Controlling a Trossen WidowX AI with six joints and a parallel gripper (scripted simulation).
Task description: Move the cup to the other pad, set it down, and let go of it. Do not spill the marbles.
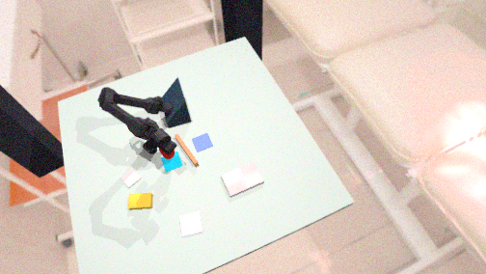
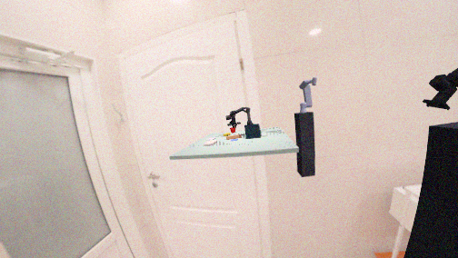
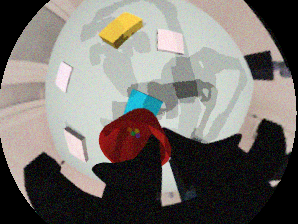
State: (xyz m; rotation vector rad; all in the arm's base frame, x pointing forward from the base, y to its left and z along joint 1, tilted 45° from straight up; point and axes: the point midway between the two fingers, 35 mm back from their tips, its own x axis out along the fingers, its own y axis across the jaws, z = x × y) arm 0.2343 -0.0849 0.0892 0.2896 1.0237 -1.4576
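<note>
Right now my gripper tip is 120 mm above the cyan pad, 30 mm short of it and 10 mm to the right of it. The rest, counted from my gripper tip: blue pad (200 mm to the left, 120 mm below, 10 mm ahead); red cup (30 mm ahead, 10 mm to the left); orange bar (100 mm to the left, 100 mm below, 20 mm ahead).
</note>
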